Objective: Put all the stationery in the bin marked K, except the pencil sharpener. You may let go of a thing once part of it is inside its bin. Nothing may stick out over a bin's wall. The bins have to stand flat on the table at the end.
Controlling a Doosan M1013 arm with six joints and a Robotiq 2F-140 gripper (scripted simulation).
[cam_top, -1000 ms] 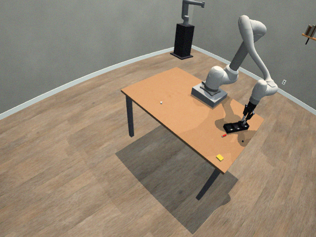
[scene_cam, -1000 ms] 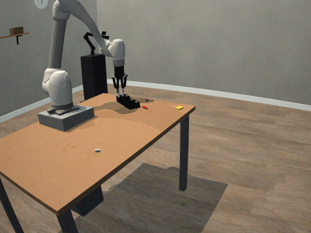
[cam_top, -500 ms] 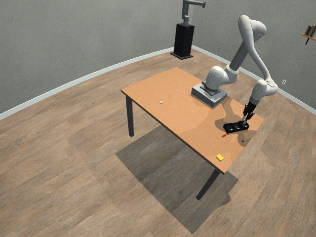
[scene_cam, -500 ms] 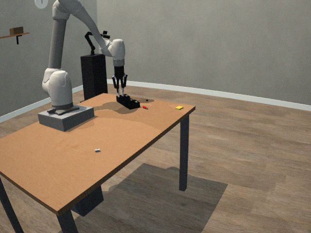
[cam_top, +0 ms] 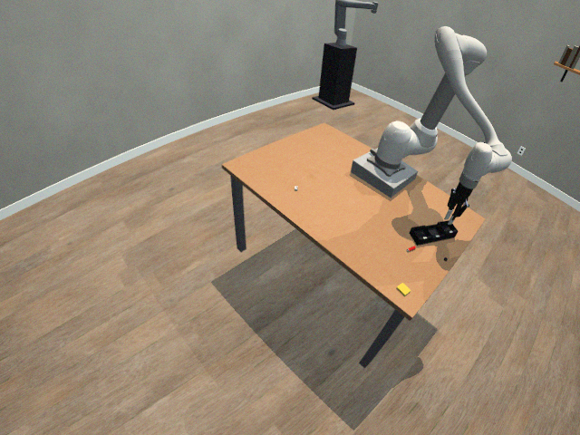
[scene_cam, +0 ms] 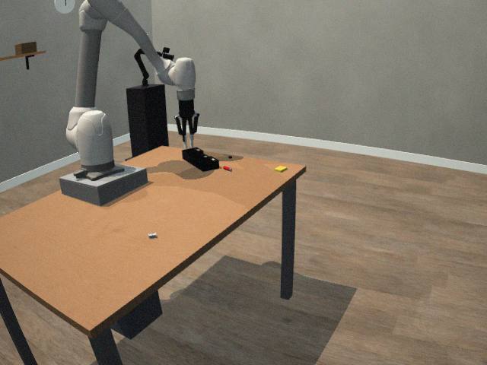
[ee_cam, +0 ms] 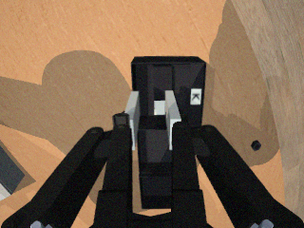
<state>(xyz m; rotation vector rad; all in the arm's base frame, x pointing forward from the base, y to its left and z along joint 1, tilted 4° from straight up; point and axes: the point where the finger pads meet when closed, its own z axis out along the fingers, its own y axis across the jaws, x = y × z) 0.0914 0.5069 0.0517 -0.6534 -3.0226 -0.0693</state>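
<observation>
My gripper is now 480 mm short of the yellow pad, 90 mm above it and 80 mm to the right of it. Round my hand: black three-compartment bin (90 mm ahead, 70 mm below, 20 mm to the right); then black-and-white eraser (80 mm below, 10 mm to the left, 10 mm ahead); then small black round thing (170 mm ahead, 120 mm to the left, 90 mm below).
</observation>
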